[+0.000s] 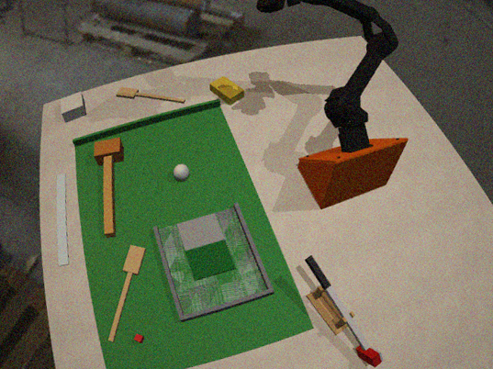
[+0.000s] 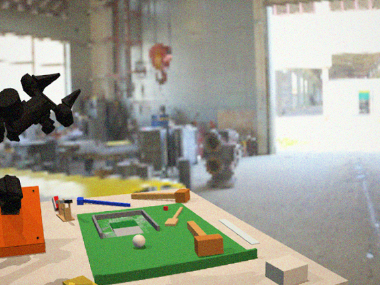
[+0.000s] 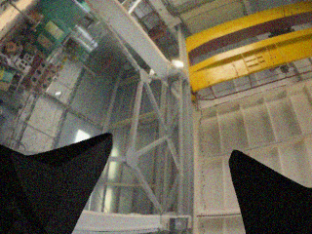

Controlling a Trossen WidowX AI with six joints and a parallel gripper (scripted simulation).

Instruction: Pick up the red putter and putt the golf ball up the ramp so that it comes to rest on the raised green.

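My gripper tip is 570 mm to the right of the wooden stand, 500 mm above it and 50 mm past it. From my gripper tip the other things lie so: yellow block 520 mm below, 170 mm to the right, 10 mm behind; green mat 540 mm below, 250 mm ahead, 240 mm to the left; white golf ball 510 mm below, 190 mm ahead, 110 mm to the left.
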